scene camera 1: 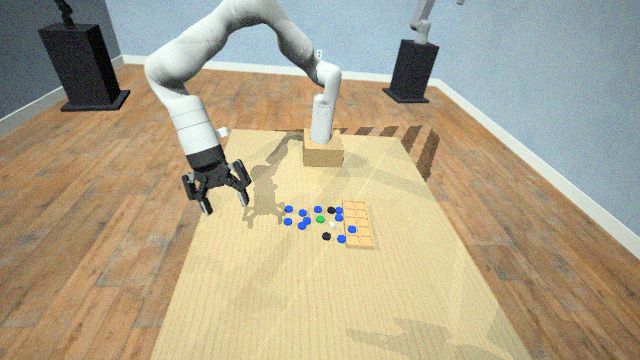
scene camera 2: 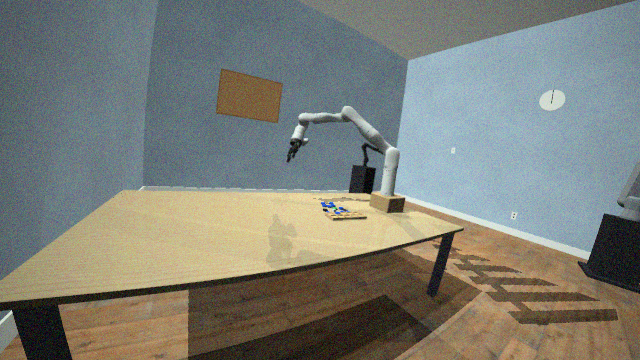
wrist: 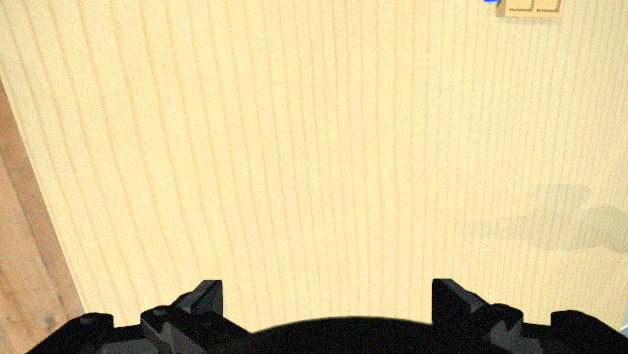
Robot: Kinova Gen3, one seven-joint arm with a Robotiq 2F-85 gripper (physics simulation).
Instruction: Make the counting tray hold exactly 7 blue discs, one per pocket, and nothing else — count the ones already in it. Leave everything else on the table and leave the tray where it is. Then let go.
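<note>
The counting tray (scene camera 1: 358, 248) (scene camera 2: 346, 218) (wrist: 530, 14), a light wooden grid with two columns of pockets, lies on the table. One blue disc (scene camera 1: 352, 229) sits in a left-column pocket; the other pockets look empty. Several blue discs lie left of the tray, among them a blue disc (scene camera 1: 289, 209), a blue disc (scene camera 1: 318, 209) and a blue disc (scene camera 1: 341, 239) close beside the tray's left wall. Part of a blue disc (wrist: 491, 0) shows at the wrist view's top edge. My gripper (scene camera 1: 225, 205) (scene camera 2: 288, 160) (wrist: 327, 302) is open and empty, high above the table, left of the discs in scene camera 1.
A green disc (scene camera 1: 320, 219), a white piece (scene camera 1: 332, 225), a black disc (scene camera 1: 331, 210) and another black disc (scene camera 1: 326, 236) lie among the blue discs. The arm's wooden base block (scene camera 1: 323, 156) (scene camera 2: 387, 203) stands behind them on the table (scene camera 1: 320, 310) (scene camera 2: 200, 240).
</note>
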